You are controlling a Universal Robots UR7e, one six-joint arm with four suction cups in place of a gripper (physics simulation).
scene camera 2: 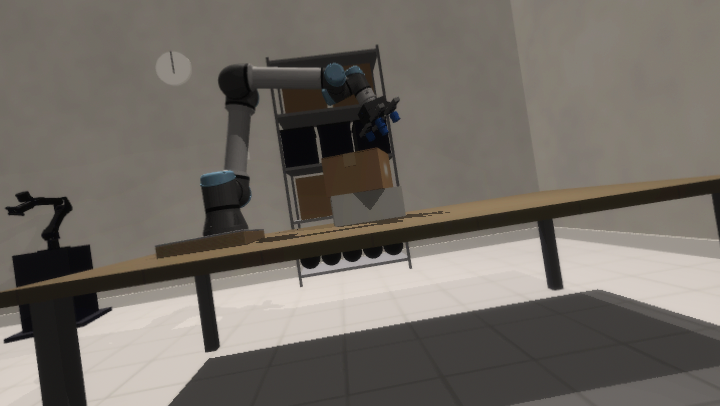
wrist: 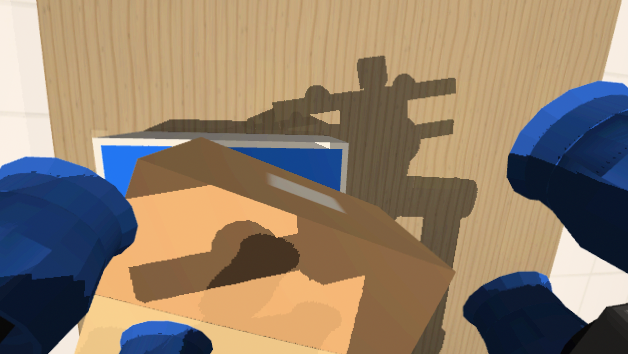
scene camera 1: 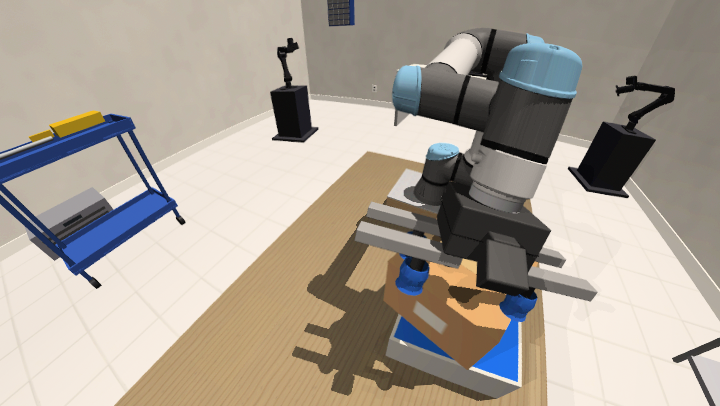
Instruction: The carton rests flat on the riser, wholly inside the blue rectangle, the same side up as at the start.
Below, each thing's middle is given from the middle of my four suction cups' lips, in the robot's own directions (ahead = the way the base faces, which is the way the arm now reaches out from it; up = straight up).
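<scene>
There is a brown carton [scene camera 1: 466,322] here, and my suction cup is 17 cm above it, 12 cm past it and 5 cm to the right of it. The riser [scene camera 1: 500,369] is 31 cm below my suction cup, 8 cm to the left of it and 10 cm behind it.
</scene>
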